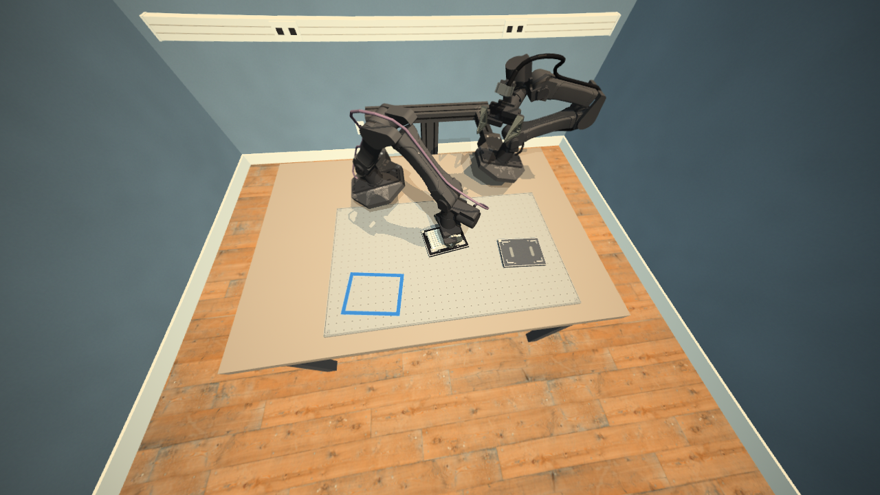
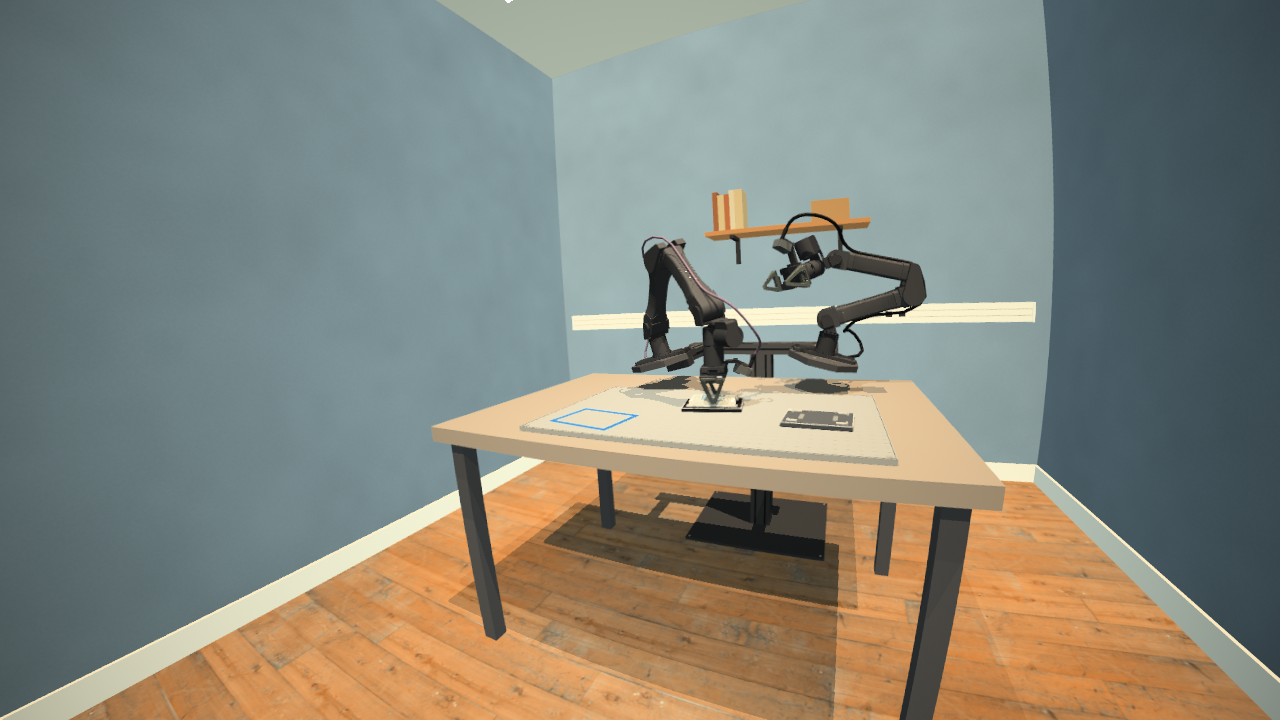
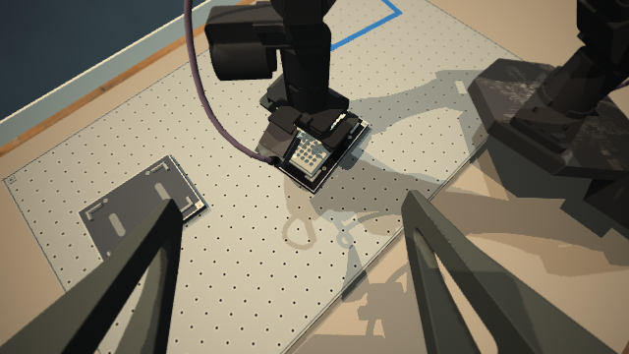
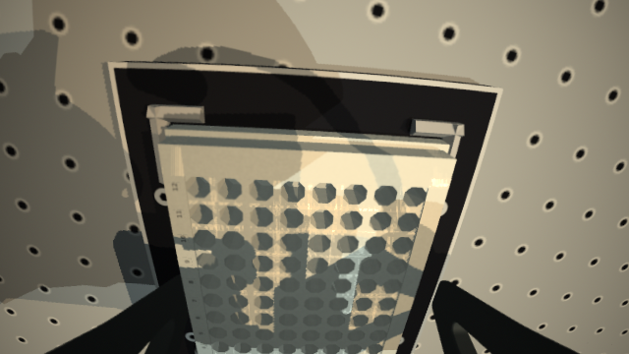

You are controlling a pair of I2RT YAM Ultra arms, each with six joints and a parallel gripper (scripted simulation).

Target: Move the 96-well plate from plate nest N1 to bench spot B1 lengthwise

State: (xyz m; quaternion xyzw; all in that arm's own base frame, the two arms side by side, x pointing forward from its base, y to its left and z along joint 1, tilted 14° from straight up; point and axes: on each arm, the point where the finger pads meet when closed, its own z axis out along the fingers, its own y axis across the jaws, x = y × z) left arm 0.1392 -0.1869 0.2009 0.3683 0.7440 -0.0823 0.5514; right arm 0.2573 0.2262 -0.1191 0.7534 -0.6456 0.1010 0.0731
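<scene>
Right now my right hand is 10 mm to the left of the 96-well plate, 10 mm past it and 10 mm above it. Round my right hand: black plate nest 20 mm below, 10 mm to the right, 10 mm behind.
</scene>
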